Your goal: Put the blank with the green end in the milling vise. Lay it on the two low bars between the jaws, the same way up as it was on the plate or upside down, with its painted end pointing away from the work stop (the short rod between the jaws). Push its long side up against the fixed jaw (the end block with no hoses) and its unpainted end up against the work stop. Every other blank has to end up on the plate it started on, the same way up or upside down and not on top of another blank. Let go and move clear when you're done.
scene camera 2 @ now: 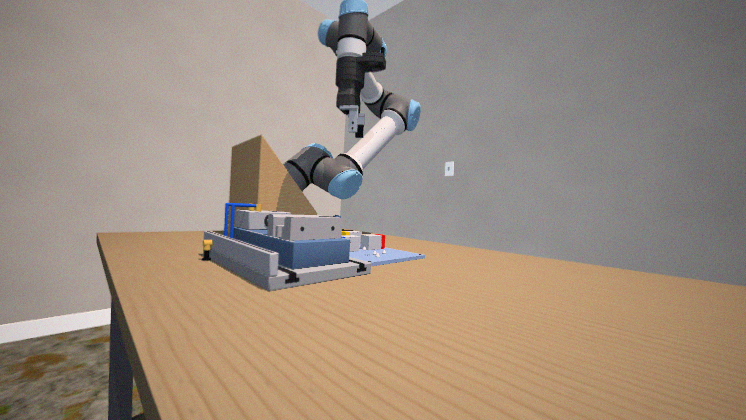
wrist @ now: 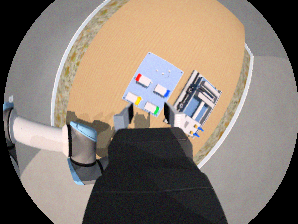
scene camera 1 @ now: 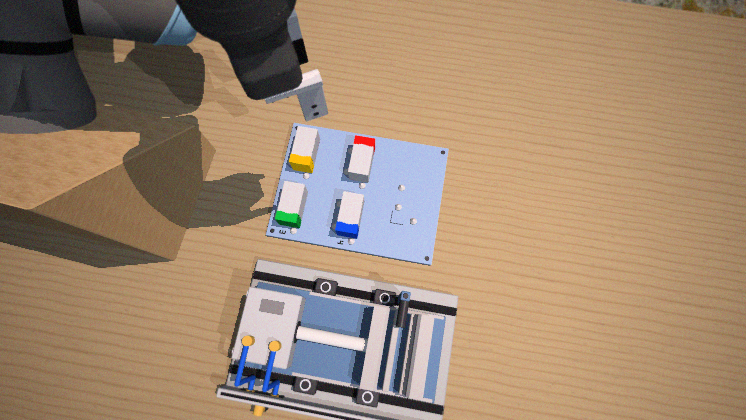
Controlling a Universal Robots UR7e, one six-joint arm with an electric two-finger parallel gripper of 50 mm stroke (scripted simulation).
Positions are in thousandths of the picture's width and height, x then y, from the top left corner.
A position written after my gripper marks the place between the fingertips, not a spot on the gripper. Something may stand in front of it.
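Observation:
Scene camera 1 shows me a yellow-ended blank (scene camera 1: 411,342), a red-ended blank (scene camera 1: 487,358) and a green-ended blank (scene camera 1: 391,492), together with my gripper (scene camera 1: 411,211). In scene camera 2 I see my gripper (scene camera 2: 478,323). The wrist view shows the gripper (wrist: 498,484) as well.

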